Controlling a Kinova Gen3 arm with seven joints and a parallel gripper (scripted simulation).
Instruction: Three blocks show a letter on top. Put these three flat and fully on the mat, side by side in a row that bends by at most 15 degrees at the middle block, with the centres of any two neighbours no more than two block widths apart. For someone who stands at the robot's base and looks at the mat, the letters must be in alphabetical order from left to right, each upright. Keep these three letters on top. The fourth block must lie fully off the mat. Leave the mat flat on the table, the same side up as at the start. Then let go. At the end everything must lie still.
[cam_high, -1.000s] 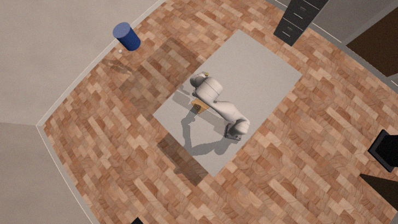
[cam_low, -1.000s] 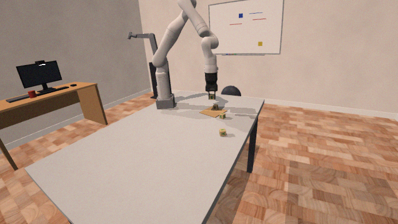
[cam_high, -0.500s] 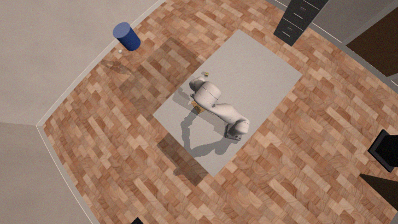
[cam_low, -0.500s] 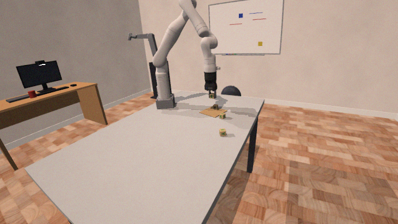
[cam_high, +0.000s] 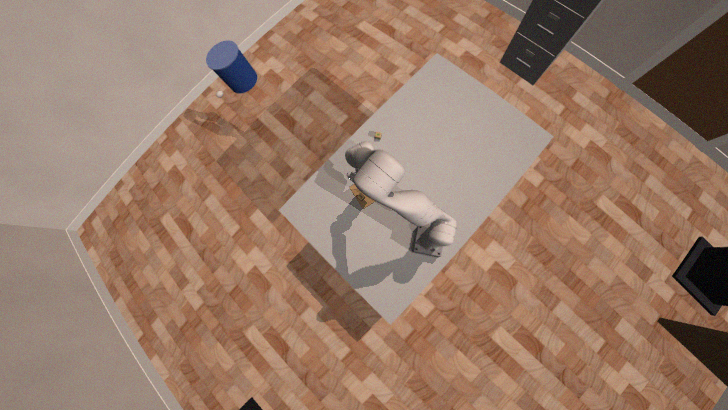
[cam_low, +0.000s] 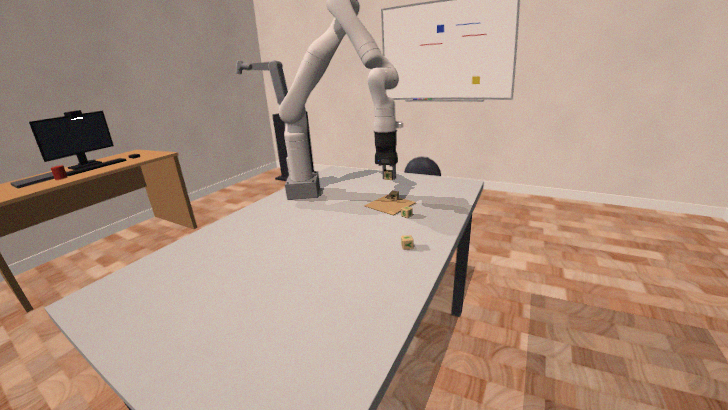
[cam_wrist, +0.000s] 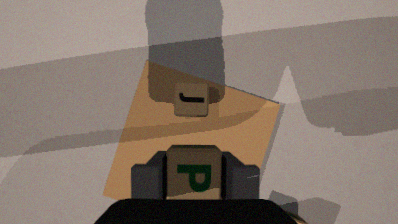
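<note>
Right now my hand is 120 mm above the tan mat. Round my hand: X block 100 mm ahead, 70 mm to the right, 110 mm below.
</note>
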